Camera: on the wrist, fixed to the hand. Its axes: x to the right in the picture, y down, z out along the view.
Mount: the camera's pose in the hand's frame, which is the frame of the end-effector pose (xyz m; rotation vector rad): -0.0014 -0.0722 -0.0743 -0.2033 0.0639 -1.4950
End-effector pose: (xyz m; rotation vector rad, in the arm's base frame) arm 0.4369 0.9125 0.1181 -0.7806 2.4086 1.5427
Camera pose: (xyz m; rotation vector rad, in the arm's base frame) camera 0.4849 0.8237 0.0947 -1.9597 0.9401 0.9876
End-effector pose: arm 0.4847 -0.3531 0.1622 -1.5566 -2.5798 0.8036
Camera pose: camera 0.4468 -0.3501 0.2586 0.5402 -2.7538 0.2540
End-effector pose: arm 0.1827 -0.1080 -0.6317 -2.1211 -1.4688 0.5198
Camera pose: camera 0.1707 -0.1023 -0.5289 -0.6249 -2.5305 -0.2830
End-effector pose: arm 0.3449 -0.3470 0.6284 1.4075 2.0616 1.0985
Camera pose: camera 0.2510 -0.3891 0.6161 -0.4082 2.1113 0.5716
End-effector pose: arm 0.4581 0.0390 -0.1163 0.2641 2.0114 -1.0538
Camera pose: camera 0.3789 0.0504 -0.0505 -1.5440 2.2094 -1.5981
